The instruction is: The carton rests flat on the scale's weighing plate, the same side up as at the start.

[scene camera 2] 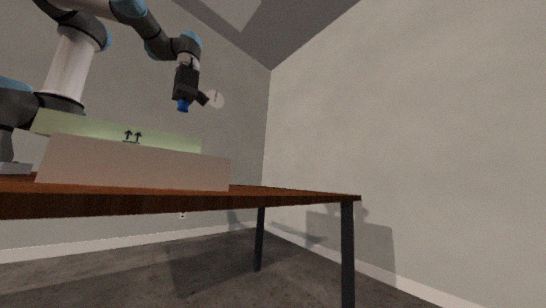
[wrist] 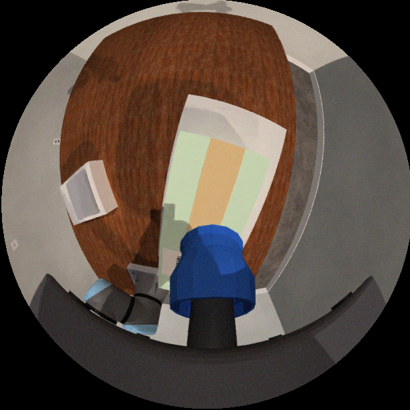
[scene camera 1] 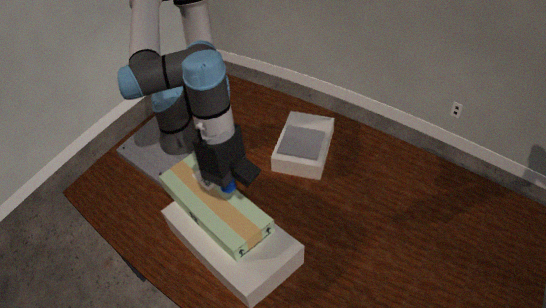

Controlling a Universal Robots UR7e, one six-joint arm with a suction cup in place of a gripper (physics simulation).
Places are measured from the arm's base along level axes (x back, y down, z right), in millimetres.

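Pixels of known places: hand, tool point: (scene camera 2: 182,110) (scene camera 1: 228,187); arm's base, link origin: (scene camera 1: 179,140).
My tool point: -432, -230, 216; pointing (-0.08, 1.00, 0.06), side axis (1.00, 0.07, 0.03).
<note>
For each thing: its top centre in the pictures, then the offset to it from my tool point, as dx, dy, dz. "pt": a spot on its surface instead. Level surfaces: height alone.
- carton, top centre: (scene camera 1: 209,196) (scene camera 2: 142,132) +90, +108, -12
- white block, top centre: (scene camera 1: 226,229) (scene camera 2: 166,153) +22, +164, +22
- scale, top centre: (scene camera 1: 304,132) +36, +185, -417
- white box with a grey weighing plate, surface spot: (scene camera 1: 301,141) pt +25, +185, -376
- brown wooden table, surface height: dy +263
The carton (scene camera 1: 220,210) (scene camera 2: 100,129) (wrist: 217,185) is long and pale green with an orange band along its top and upward arrows on its sides. It lies flat, arrows up, on a white block (scene camera 1: 280,252) (scene camera 2: 140,167) (wrist: 200,112), and its end nearest the robot base seems to reach past the block. My gripper's blue suction cup (scene camera 1: 228,187) (scene camera 2: 183,107) (wrist: 212,235) hangs above the carton with a visible gap in scene camera 2, and nothing is on it. The scale (scene camera 1: 297,167) (wrist: 105,187), a white box with a grey weighing plate (scene camera 1: 301,141) (wrist: 83,194), stands apart from the carton.
Everything stands on a brown wooden table (scene camera 1: 380,225) (scene camera 2: 300,194) (wrist: 135,125). The robot's grey base plate (scene camera 1: 145,160) is beside the carton's far end in scene camera 1. Walls run behind the table. A round wall clock (scene camera 2: 216,99) shows beyond the arm.
</note>
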